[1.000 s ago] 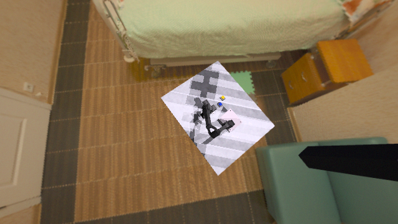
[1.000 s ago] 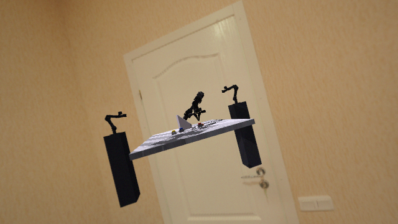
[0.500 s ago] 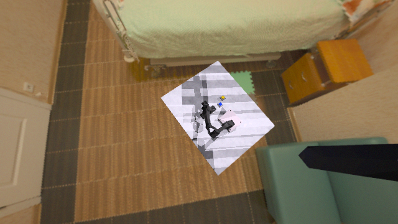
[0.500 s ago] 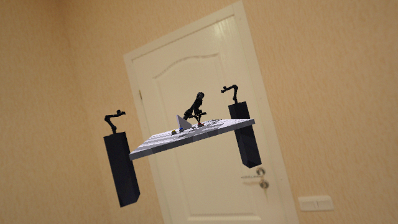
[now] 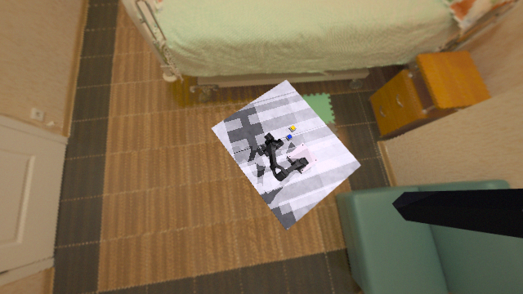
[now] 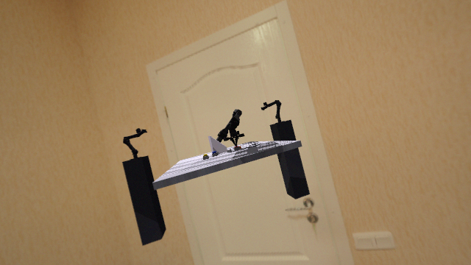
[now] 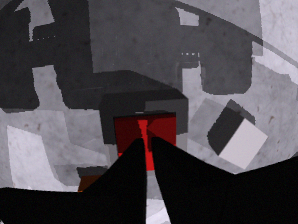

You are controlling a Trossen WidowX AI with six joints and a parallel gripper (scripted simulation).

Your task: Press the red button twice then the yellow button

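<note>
Right now the red button is 10 mm below my gripper tip. From my gripper tip the other things lie so: small orange piece: 60 mm behind, 30 mm to the left, 20 mm below; yellow button: 280 mm to the right, 60 mm ahead; blue button: 200 mm to the right, 10 mm ahead.
</note>
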